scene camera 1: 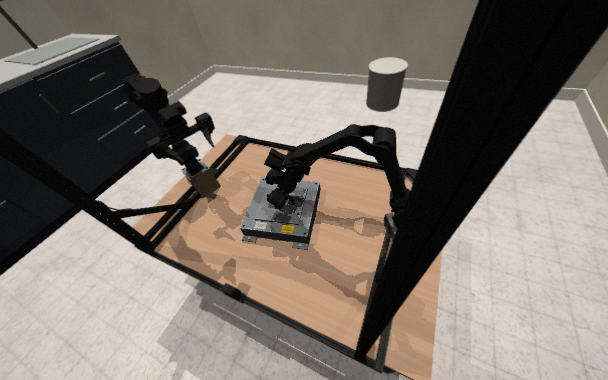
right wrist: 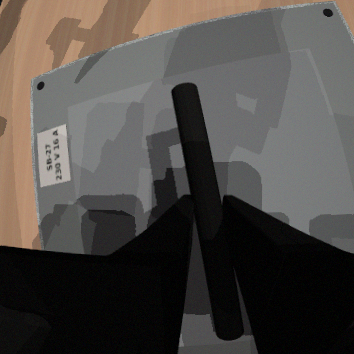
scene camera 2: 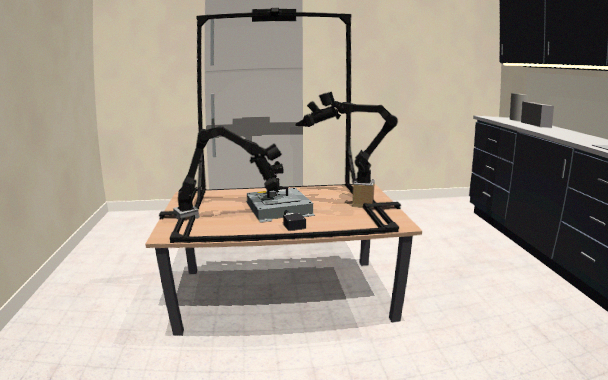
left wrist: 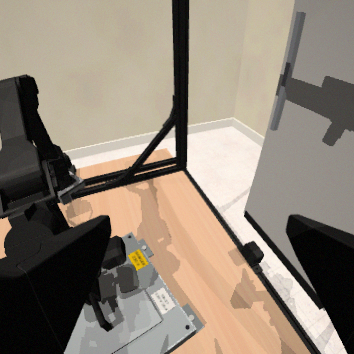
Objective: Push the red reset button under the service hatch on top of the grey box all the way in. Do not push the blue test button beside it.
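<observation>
My left gripper [scene camera 1: 199, 154]: open, holding nothing. My left gripper [left wrist: 199, 223], too. My right gripper [scene camera 1: 280, 198] [right wrist: 206, 203] [left wrist: 95, 301]: gripping a service hatch [right wrist: 261, 129]. Service hatch [left wrist: 124, 311] as well. A grey box [scene camera 2: 293, 213].
</observation>
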